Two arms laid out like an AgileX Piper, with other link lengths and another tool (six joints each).
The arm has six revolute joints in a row. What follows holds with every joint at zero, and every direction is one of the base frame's.
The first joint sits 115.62 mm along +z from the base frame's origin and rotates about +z.
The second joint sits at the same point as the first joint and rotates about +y.
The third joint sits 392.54 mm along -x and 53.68 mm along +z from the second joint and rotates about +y.
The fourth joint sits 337.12 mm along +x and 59.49 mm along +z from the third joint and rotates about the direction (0.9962, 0, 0.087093).
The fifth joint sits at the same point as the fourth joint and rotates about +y.
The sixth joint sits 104.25 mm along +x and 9.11 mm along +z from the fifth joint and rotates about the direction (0.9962, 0, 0.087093).
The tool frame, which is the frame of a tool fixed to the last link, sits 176.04 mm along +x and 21 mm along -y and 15.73 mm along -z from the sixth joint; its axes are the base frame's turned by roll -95.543, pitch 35.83 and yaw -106.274 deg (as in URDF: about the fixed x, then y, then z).
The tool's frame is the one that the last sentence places.
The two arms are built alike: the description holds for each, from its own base.
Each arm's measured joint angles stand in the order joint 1, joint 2, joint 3, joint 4, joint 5, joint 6.
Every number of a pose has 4 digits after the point. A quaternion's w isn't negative.
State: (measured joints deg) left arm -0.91 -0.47 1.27 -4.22 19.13 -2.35; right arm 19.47 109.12 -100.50 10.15 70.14 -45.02
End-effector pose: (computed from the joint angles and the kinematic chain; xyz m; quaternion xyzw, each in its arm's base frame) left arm 0.2058 -0.0343 0.1219 -0.3386 0.7577 -0.3702 0.4174; right arm 0.5552 0.2073 0.2054 -0.8271 0.5368 -0.1408 0.0892
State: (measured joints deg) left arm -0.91 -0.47 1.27 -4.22 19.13 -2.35; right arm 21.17 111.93 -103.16 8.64 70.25 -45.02
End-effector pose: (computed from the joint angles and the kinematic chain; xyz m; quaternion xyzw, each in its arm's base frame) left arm 0.2058 -0.0343 0.1219 -0.3386 0.7577 -0.3702 0.4174; right arm 0.5661 0.2229 0.1948 -0.8362 0.5215 -0.1484 0.0819
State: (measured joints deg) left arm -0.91 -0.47 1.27 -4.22 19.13 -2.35; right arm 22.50 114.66 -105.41 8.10 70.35 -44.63
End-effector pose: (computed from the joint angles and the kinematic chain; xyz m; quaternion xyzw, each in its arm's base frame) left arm 0.2058 -0.0343 0.1219 -0.3386 0.7577 -0.3702 0.4174; right arm 0.5739 0.2388 0.1814 -0.8418 0.5136 -0.1475 0.0766
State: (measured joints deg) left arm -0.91 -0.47 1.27 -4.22 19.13 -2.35; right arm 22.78 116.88 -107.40 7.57 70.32 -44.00
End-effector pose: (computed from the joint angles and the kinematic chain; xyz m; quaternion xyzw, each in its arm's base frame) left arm 0.2058 -0.0343 0.1219 -0.3386 0.7577 -0.3702 0.4174; right arm 0.5842 0.2438 0.1712 -0.8410 0.5152 -0.1487 0.0725
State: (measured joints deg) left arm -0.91 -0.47 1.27 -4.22 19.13 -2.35; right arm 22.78 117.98 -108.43 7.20 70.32 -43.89
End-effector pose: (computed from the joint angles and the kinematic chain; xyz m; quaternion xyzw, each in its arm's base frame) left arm 0.2058 -0.0343 0.1219 -0.3386 0.7577 -0.3702 0.4174; right arm 0.5903 0.2445 0.1663 -0.8408 0.5152 -0.1507 0.0701
